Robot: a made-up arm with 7 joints.
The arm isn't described. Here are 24 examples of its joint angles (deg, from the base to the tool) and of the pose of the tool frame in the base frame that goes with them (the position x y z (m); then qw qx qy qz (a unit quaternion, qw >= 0)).
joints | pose
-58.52 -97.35 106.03 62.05 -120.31 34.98 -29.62 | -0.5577 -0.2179 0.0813 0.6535 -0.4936 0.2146 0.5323
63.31 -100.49 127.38 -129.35 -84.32 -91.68 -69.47 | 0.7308 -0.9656 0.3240 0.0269 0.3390 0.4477 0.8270
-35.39 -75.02 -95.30 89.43 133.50 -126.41 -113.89 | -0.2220 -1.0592 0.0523 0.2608 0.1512 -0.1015 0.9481
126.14 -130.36 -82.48 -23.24 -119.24 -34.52 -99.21 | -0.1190 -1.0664 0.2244 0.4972 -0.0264 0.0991 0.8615
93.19 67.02 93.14 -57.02 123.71 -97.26 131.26 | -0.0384 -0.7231 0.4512 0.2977 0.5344 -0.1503 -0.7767
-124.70 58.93 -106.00 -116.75 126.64 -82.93 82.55 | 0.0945 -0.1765 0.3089 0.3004 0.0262 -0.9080 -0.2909
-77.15 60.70 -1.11 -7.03 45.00 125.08 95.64 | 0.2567 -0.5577 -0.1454 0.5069 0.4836 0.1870 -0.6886
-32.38 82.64 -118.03 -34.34 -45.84 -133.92 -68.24 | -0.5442 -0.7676 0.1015 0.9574 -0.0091 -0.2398 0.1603
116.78 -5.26 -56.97 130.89 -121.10 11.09 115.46 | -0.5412 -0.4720 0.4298 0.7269 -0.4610 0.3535 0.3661
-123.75 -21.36 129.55 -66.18 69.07 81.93 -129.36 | -0.3935 -0.4842 0.0943 0.7741 0.2148 -0.4621 -0.3755
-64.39 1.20 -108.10 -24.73 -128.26 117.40 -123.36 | -0.2128 -0.6100 0.1958 0.6081 -0.6653 -0.2558 -0.3496
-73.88 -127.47 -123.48 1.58 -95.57 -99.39 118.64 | 0.1926 -0.9895 0.1583 0.7232 0.5463 0.1701 -0.3867
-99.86 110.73 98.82 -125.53 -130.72 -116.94 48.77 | 0.1130 -0.9700 0.4549 0.1589 0.8040 -0.4384 -0.3688
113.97 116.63 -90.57 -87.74 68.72 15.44 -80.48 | -0.2683 -0.5729 0.2404 0.5260 -0.5041 -0.3260 0.6024
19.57 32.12 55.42 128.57 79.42 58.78 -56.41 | 0.2895 -0.5631 -0.2157 0.1280 0.2163 0.6051 0.7554
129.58 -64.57 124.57 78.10 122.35 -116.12 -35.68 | -0.1133 -0.2526 0.3828 0.8271 0.3297 -0.3773 0.2546
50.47 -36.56 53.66 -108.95 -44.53 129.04 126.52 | 0.1162 -0.8133 0.2150 0.4917 0.3989 -0.6920 -0.3468
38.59 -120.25 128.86 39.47 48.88 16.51 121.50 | -0.1638 -0.3994 0.3872 0.0873 -0.5160 0.0847 -0.8479
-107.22 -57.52 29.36 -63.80 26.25 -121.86 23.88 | -0.3805 -0.5055 0.4437 0.3234 0.9229 -0.1659 -0.1266
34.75 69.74 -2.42 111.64 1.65 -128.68 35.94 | 0.2632 -0.5436 -0.5342 0.2197 -0.0105 -0.3528 0.9095
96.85 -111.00 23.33 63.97 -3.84 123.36 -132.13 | 0.8397 -0.5368 0.2769 0.2990 0.6922 0.0831 0.6516
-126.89 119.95 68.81 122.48 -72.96 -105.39 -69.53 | -0.8284 -0.5825 0.7471 0.9417 0.2416 0.2045 0.1139
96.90 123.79 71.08 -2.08 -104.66 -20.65 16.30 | -0.4123 -0.1420 0.0350 0.9393 0.0716 -0.0344 0.3338
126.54 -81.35 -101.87 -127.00 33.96 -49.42 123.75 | 0.4476 -0.2752 0.1180 0.7625 0.3869 0.2301 -0.4647
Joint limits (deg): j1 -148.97..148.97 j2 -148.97..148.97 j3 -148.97..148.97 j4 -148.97..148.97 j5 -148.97..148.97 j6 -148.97..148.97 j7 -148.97..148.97
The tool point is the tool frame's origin. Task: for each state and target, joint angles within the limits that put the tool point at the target. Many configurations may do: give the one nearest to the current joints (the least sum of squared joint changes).
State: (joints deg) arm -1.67 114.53 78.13 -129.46 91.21 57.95 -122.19
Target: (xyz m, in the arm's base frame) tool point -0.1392 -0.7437 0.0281
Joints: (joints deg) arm -17.18 125.95 90.42 -105.51 72.57 75.69 -125.50
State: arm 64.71 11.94 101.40 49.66 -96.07 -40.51 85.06
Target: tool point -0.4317 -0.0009 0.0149
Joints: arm 59.42 17.37 83.45 59.62 -82.54 -37.17 69.14
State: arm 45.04 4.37 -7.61 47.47 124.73 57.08 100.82
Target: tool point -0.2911 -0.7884 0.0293
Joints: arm 31.36 23.04 -34.47 49.18 132.32 49.46 100.55
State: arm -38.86 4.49 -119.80 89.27 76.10 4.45 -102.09
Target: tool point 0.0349 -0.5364 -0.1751
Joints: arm -38.19 6.42 -101.32 114.67 88.20 10.85 -113.50
